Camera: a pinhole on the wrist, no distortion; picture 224 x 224 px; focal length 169.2 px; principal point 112.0 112.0 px. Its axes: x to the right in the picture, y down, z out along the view. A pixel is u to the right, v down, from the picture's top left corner.
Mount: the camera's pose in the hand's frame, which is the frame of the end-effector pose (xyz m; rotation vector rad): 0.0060 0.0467 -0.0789 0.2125 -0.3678 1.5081
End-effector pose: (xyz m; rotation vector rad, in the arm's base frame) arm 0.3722 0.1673 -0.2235 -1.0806 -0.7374 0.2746
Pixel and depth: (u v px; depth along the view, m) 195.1 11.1 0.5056
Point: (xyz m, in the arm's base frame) 0.2360 0.6983 -0.0516
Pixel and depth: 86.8 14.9 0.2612
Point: 0.3442 0.3065 -0.0479
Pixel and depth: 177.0 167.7 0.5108
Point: -0.0738 0.3943 -0.2384
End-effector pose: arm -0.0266 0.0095 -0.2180 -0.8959 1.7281 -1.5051
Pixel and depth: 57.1 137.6 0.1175
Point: 0.0011 0.0196 -0.1886
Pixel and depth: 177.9 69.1 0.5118
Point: 0.3261 -0.3149 -0.3155
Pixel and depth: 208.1 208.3 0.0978
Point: 0.0230 0.0507 -0.2842
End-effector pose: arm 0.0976 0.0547 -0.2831 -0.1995 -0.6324 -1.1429
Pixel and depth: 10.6 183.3 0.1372
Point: 0.0072 0.0819 -0.3231
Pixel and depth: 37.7 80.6 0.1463
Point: 0.0286 0.0300 -0.2562
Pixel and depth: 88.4 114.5 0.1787
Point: 0.0287 0.0855 -0.2361
